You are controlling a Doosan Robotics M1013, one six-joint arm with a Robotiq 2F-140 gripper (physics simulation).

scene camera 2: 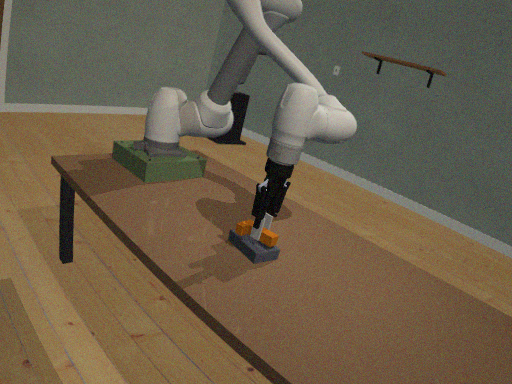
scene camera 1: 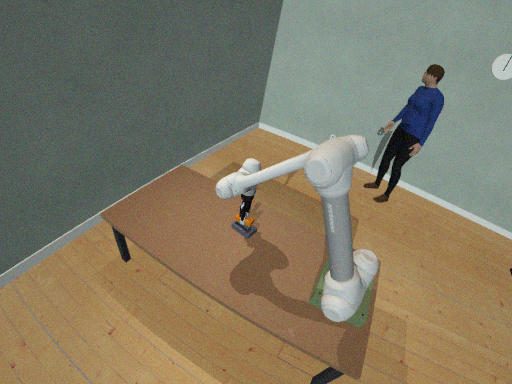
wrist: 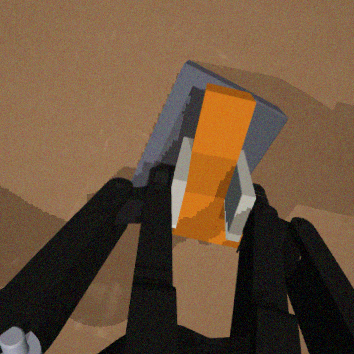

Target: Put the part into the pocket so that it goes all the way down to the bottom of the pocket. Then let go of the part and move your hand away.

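Frame: origin at the arm's base, x ahead, y left, z up, level; metres.
Where they show: gripper, fingertip midpoint: [scene camera 2: 258, 236] [scene camera 1: 243, 221] [wrist: 208, 161]; arm's base, link origin: [scene camera 2: 159, 150].
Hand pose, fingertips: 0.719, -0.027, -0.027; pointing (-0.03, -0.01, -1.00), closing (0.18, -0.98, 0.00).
Things, the pixels of their top centre, and the offset from my fingertips, as dx, dy, dz. "spot": a spot on its surface instead. Level surfaces: height alone.
- orange bar-shaped part, top centre: [wrist: 230, 181] [scene camera 2: 257, 229] [scene camera 1: 245, 217] +0.004, -0.014, +0.028
- grey block, top centre: [wrist: 196, 165] [scene camera 2: 254, 239] [scene camera 1: 244, 225] -0.016, +0.005, -0.018
- block's pocket, surface spot: [wrist: 190, 112] spot: +0.016, +0.025, -0.050
- brown table, surface height: dz -0.054
The orange bar-shaped part [scene camera 1: 250, 221] [scene camera 2: 270, 237] [wrist: 222, 120] is held level over the grey block [scene camera 1: 250, 233] [scene camera 2: 266, 256] [wrist: 170, 107], which lies on the table. In the wrist view, a dark strip of the block's pocket [wrist: 190, 112] shows left of the part, and the part covers the block's right side. The part's long side looks turned a little from the block's there. My gripper [scene camera 1: 243, 220] [scene camera 2: 261, 228] [wrist: 208, 161] is shut on the part's middle with its pale fingertips. The part's underside is hidden; I cannot tell whether it touches the rim.
The brown table [scene camera 1: 175, 215] [scene camera 2: 350, 300] carries the arm's green base [scene camera 1: 362, 320] [scene camera 2: 172, 172] at one end. A person [scene camera 1: 422, 115] stands on the floor beyond the table. A wall shelf [scene camera 2: 405, 63] shows in scene camera 2.
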